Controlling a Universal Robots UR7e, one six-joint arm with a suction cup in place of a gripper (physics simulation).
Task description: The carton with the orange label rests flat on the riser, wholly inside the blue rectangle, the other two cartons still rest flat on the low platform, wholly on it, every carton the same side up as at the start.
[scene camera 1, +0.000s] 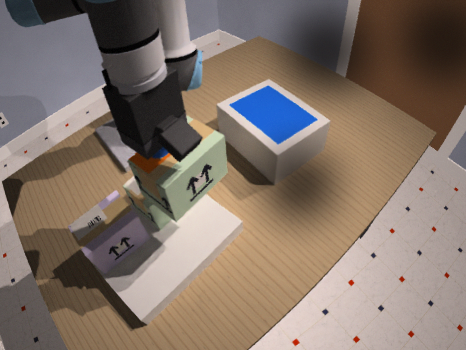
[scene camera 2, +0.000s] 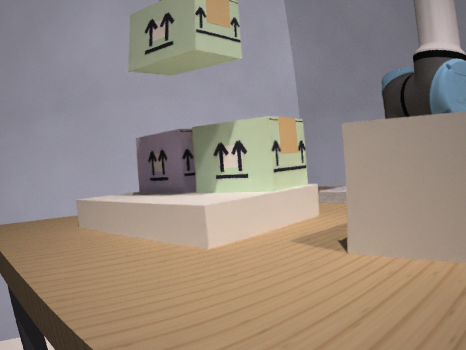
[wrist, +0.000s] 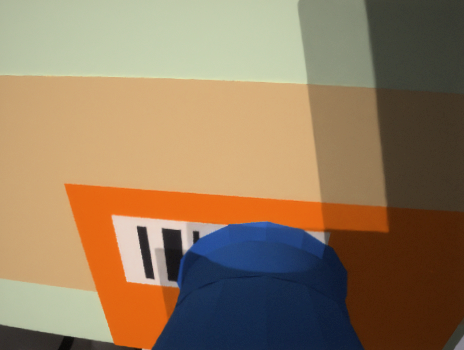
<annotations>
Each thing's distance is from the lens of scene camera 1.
riser (scene camera 1: 275, 131): 0.79 m
low platform (scene camera 1: 149, 279): 0.68 m
The marked spots on the low platform and the riser are 0.47 m apart.
</annotations>
